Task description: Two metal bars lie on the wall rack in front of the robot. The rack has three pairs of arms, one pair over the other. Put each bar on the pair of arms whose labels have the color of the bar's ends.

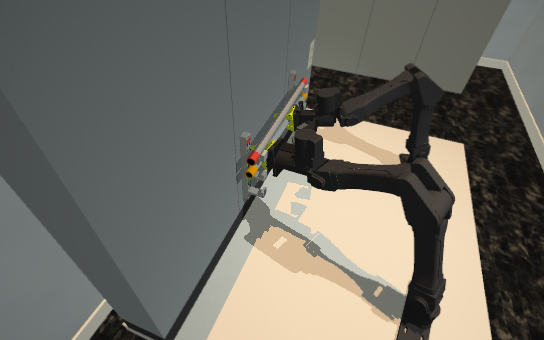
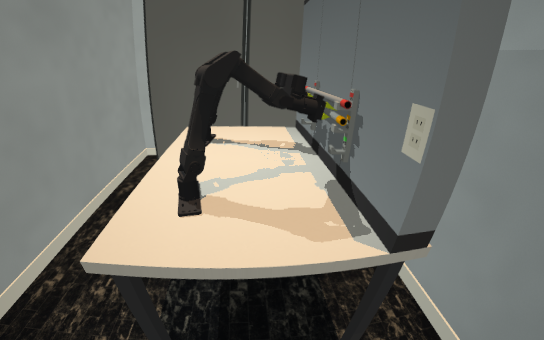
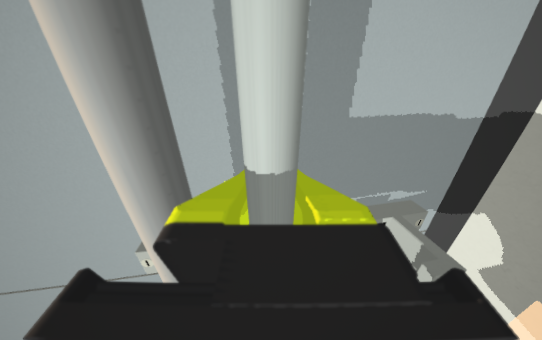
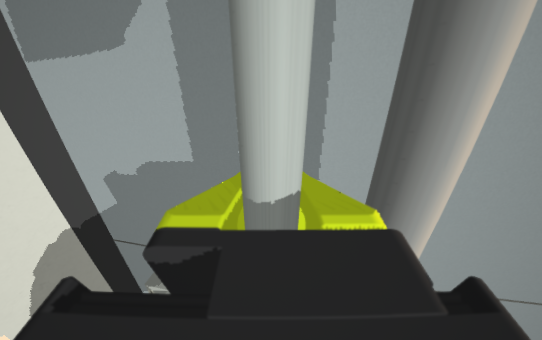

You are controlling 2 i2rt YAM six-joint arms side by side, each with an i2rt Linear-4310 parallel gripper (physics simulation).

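Places are measured from the left arm's base along level axes (x ahead, y left, z up), in metres.
Pixels of known places: right gripper, fingertip midpoint: (image 1: pixel 274 118); left arm's base, origin of the base link: (image 1: pixel 416 316); right arm's base, origin of the base link: (image 2: pixel 189 197).
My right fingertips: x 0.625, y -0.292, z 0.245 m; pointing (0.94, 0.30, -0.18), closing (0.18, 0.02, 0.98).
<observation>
For each thing: its top centre in the pictures, then the offset to it from my right fingertips. "spot": a spot on its surface instead. Level surfaces: height alone.
- red-ended bar, middle of its top: (image 4: pixel 485 94) (image 1: pixel 282 110) (image 2: pixel 322 91) dx -0.053, dy +0.046, dz +0.074 m
- wall rack, surface spot: (image 1: pixel 245 145) spot: dx -0.057, dy +0.262, dz +0.082 m
- orange-ended bar, middle of its top: (image 4: pixel 317 84) (image 1: pixel 281 124) (image 2: pixel 321 103) dx -0.054, dy +0.048, dz +0.024 m
- orange label, surface spot: (image 2: pixel 346 119) spot: dx -0.011, dy -0.196, dz +0.015 m
- green label, surface spot: (image 2: pixel 344 139) spot: dx +0.005, dy -0.154, dz -0.062 m
- table, its level: dz -0.245 m
- wall outlet, surface spot: (image 2: pixel 418 132) spot: dx +0.075, dy -0.458, dz +0.057 m
The red-ended bar (image 1: pixel 279 119) (image 2: pixel 327 96) (image 3: pixel 127 110) (image 4: pixel 440 100) lies across the top of the wall rack (image 1: pixel 245 145) (image 2: pixel 353 131), beside the red labels. The orange-ended bar (image 1: pixel 251 171) (image 2: pixel 342 121) (image 3: pixel 270 90) (image 4: pixel 272 100) is level just below it, near the orange label (image 2: pixel 348 118); whether it touches the middle arms is hidden. My left gripper (image 1: pixel 270 146) (image 3: pixel 271 169) and my right gripper (image 1: pixel 291 119) (image 2: pixel 329 111) (image 4: pixel 271 170) are both shut on the orange-ended bar, apart along its length. A green label (image 2: pixel 344 139) marks the bottom arms.
The lowest rack arm (image 1: pixel 257 191) (image 2: pixel 337 150) juts out below the bars and holds no bar at this end. The wall (image 1: pixel 165 100) (image 2: pixel 385 65) stands close behind the rack. The table (image 1: pixel 350 225) (image 2: pixel 240 235) lies below both arms. A wall outlet (image 2: pixel 418 132) is beside the rack.
</observation>
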